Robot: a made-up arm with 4 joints. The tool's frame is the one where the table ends. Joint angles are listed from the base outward.
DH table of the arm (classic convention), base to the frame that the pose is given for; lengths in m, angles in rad. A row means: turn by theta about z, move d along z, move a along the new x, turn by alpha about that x. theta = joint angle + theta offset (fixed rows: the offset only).
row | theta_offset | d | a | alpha
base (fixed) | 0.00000 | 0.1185 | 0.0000 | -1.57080
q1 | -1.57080 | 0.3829 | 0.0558 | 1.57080
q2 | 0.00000 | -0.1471 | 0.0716 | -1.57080
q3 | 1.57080 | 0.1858 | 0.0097 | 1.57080
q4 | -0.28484 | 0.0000 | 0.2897 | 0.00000
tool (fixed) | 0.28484 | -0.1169 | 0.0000 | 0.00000
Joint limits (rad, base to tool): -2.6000..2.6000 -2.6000..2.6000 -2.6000..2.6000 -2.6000..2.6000
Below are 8 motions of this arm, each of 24 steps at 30 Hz.
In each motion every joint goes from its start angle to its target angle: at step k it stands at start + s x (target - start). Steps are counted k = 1, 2, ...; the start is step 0. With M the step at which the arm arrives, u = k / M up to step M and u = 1 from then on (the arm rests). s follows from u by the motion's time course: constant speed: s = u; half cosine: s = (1 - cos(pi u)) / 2; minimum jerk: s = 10 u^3 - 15 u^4 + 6 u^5.
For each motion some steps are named. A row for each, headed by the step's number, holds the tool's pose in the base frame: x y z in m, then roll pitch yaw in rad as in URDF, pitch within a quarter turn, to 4 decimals.
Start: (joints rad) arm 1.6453 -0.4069 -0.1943 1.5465
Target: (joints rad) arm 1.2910 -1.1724 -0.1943 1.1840
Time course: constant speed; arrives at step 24
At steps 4, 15, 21, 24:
4: 0.2656 0.7860 -0.1675 1.3890 0.0912 1.0211
15: 0.4278 0.6680 -0.1460 1.2826 0.1271 0.6197
21: 0.4911 0.5897 -0.1193 1.2677 0.1191 0.4036
24: 0.5150 0.5489 -0.1040 1.2739 0.1124 0.2984

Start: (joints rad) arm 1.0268 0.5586 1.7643 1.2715
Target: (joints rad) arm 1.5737 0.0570 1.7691 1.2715
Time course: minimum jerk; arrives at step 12
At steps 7, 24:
7: -0.1100 0.7826 0.0984 -3.1149 0.0362 2.0973
24: -0.0399 0.8056 0.1195 -2.9492 -0.0591 1.9214

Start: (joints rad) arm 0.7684 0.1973 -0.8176 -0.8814
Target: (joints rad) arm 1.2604 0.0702 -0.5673 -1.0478
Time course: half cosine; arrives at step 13
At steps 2, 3, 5, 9, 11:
2: 0.3259 0.3174 -0.0039 -0.0854 -0.1014 -0.7501
3: 0.3163 0.3145 -0.0168 -0.1167 -0.0633 -0.7673
5: 0.2855 0.3068 -0.0506 -0.2134 0.0401 -0.8232
9: 0.2007 0.2930 -0.1063 -0.4845 0.2388 -0.9926
11: 0.1693 0.2895 -0.1174 -0.5927 0.2897 -1.0629

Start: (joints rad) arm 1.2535 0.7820 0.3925 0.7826
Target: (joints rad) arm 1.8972 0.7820 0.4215 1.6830
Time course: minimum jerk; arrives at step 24
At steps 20, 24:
20: -0.3536 0.6715 0.0595 2.2220 -0.2764 2.2797
24: -0.3508 0.6754 0.0752 2.2474 -0.3161 2.2537

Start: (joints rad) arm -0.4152 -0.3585 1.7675 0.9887
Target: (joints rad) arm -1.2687 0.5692 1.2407 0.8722
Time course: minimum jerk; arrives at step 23
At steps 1, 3, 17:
1: -0.0370 0.7787 0.1712 1.3327 0.2401 1.5834
3: -0.0327 0.7789 0.1639 1.3086 0.2556 1.5675
17: 0.2956 0.6069 0.1026 -0.0401 0.1936 0.4435

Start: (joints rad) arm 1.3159 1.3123 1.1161 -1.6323
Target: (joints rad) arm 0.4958 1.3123 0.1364 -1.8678
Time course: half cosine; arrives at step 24
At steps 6, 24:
6: 0.1456 0.4455 0.1809 -2.4740 -0.4226 -0.1963
24: 0.0346 0.3454 0.2181 -0.9708 -1.2871 -0.8267

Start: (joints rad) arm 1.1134 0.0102 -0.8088 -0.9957
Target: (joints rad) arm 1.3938 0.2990 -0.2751 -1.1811
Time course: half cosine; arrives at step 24
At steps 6, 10, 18, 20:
6: 0.2099 0.2913 -0.1041 -0.3786 0.1976 -1.0174
10: 0.1746 0.2888 -0.1094 -0.5645 0.2440 -1.0382
18: 0.1096 0.2794 -0.0953 -0.9784 0.2956 -1.0915
20: 0.1011 0.2777 -0.0902 -1.0471 0.2981 -1.0989

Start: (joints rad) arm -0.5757 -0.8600 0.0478 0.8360
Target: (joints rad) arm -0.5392 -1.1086 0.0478 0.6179
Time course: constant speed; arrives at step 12
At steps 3, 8, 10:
3: 0.1925 0.6246 0.5716 0.2151 -0.9915 0.9732
8: 0.2074 0.5884 0.5774 0.4782 -1.0180 0.7601
10: 0.2138 0.5743 0.5779 0.5874 -1.0182 0.6723

